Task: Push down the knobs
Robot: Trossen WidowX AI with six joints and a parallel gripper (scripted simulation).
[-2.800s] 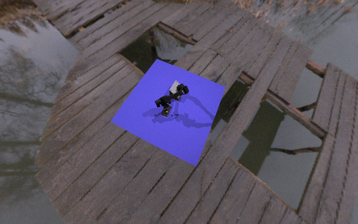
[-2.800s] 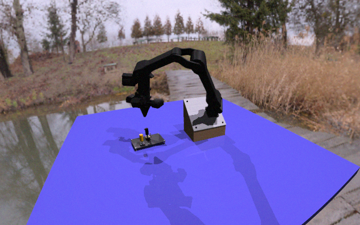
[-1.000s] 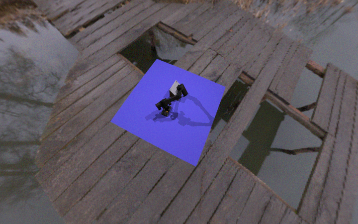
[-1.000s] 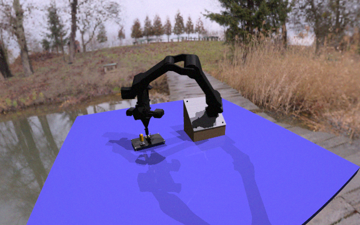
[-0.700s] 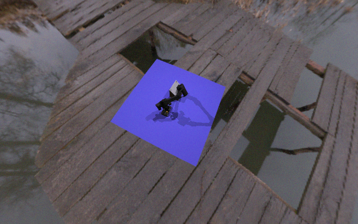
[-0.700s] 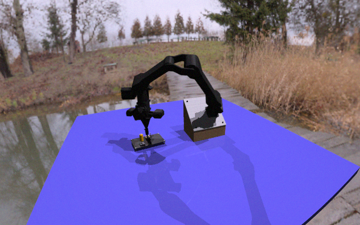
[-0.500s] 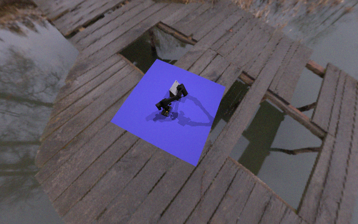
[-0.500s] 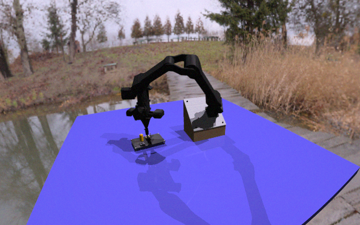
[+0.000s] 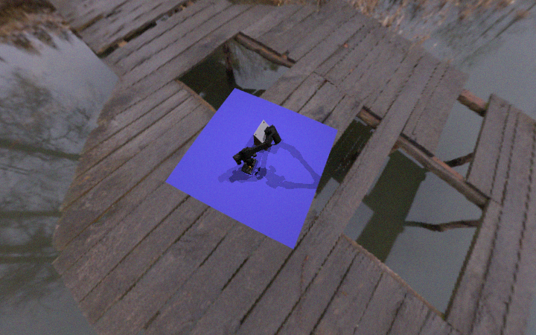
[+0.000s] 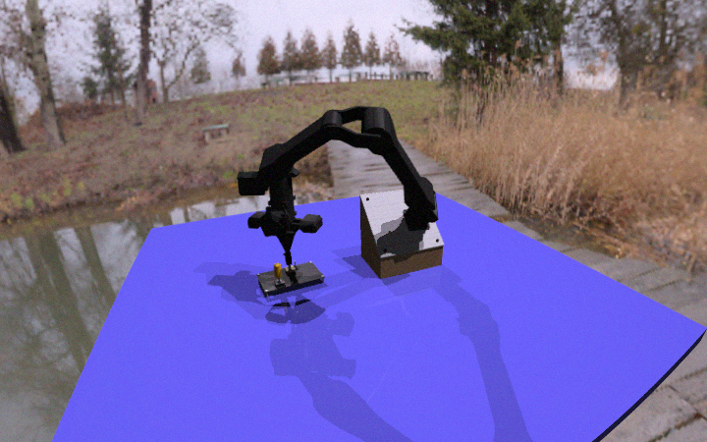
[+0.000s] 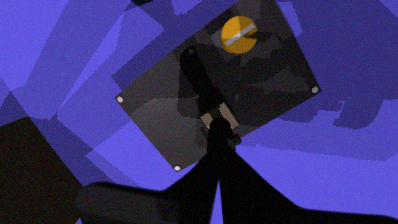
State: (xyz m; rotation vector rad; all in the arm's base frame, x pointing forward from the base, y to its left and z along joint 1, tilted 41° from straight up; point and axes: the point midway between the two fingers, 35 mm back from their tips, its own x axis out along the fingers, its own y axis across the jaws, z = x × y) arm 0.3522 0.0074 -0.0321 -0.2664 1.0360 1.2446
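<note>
The black knob lies 10 mm below my gripper tip. The rest, counted from my gripper tip: orange knob: 60 mm to the left, 30 mm ahead, 10 mm below.
</note>
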